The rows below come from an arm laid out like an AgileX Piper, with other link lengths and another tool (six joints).
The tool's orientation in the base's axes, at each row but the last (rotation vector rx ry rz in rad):
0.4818 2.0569 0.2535
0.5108 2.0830 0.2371
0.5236 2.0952 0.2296
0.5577 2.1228 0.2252
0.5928 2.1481 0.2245
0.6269 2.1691 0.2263
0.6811 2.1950 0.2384
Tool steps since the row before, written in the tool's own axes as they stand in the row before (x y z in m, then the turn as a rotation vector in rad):
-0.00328 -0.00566 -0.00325 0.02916 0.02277 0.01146
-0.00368 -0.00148 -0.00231 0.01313 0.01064 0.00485
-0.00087 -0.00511 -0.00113 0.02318 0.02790 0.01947
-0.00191 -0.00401 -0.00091 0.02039 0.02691 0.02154
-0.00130 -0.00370 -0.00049 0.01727 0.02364 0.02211
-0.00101 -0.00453 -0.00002 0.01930 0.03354 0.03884
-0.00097 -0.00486 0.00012 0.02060 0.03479 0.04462
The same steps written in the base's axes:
-0.00265 -0.00647 0.00212 0.00207 0.03301 -0.02015
-0.00062 -0.00289 0.00351 0.00077 0.01522 -0.00877
-0.00195 -0.00490 -0.00056 0.01300 0.03457 -0.01819
-0.00103 -0.00439 0.00048 0.01575 0.03229 -0.01769
-0.00096 -0.00383 -0.00013 0.01670 0.02789 -0.01701
-0.00111 -0.00440 -0.00096 0.03219 0.03650 -0.02524
-0.00130 -0.00460 -0.00130 0.03635 0.03794 -0.02941

